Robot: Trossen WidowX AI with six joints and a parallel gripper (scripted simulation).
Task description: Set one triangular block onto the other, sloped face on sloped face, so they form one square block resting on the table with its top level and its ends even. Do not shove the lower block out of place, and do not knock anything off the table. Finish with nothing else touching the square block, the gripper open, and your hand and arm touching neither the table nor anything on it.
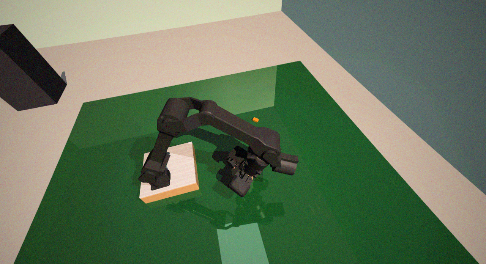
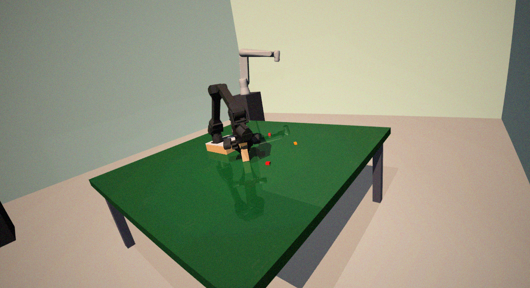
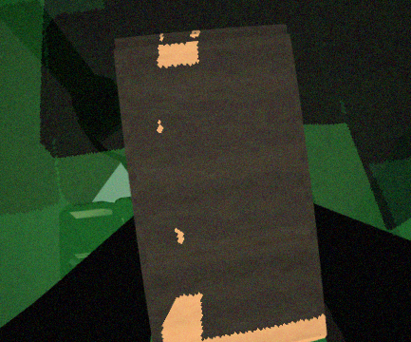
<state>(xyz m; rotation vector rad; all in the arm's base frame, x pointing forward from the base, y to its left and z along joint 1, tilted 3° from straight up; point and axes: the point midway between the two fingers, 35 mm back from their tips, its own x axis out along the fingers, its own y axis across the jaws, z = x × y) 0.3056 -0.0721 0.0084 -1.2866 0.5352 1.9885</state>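
The tan wooden block is 1 cm ahead of my gripper tip, 1 cm to the right of it and 1 cm above it. From my gripper tip the other things lie so: orange cube 13 cm ahead, 28 cm to the left, 4 cm below.
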